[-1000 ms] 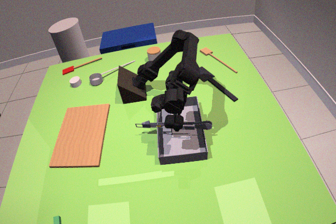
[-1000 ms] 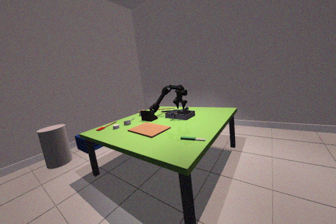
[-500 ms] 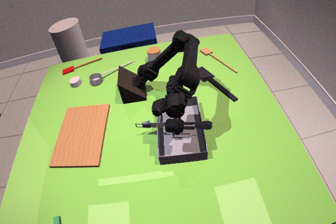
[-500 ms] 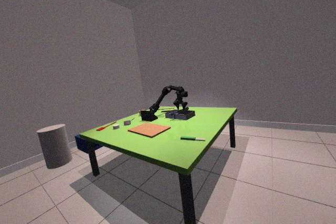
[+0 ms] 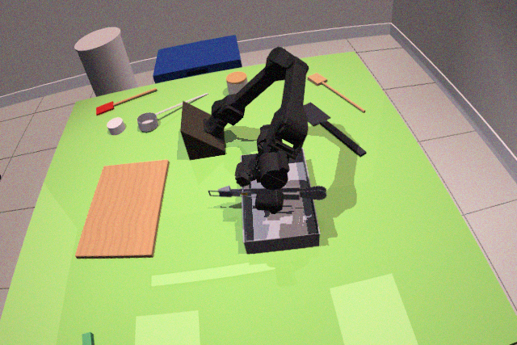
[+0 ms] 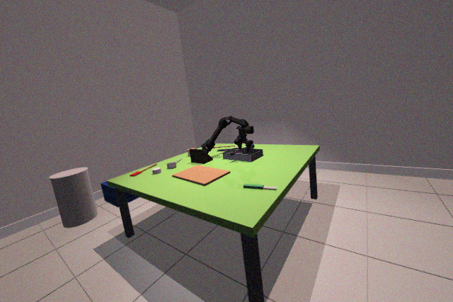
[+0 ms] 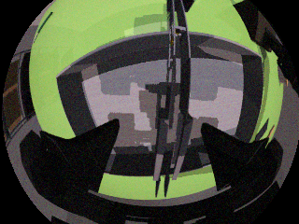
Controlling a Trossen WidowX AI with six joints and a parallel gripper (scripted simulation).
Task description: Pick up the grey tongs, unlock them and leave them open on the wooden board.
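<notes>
Now: gripper tip 30 mm past the dark roasting tin, 30 mm above it and 10 mm to the right of it. From my gripper tip the other things lie so: wood-topped pot (610 mm behind, 40 mm to the right, 20 mm below); then wooden board (450 mm to the right, 110 mm behind, 50 mm below); then black spatula (310 mm behind, 230 mm to the left, 50 mm below).
</notes>
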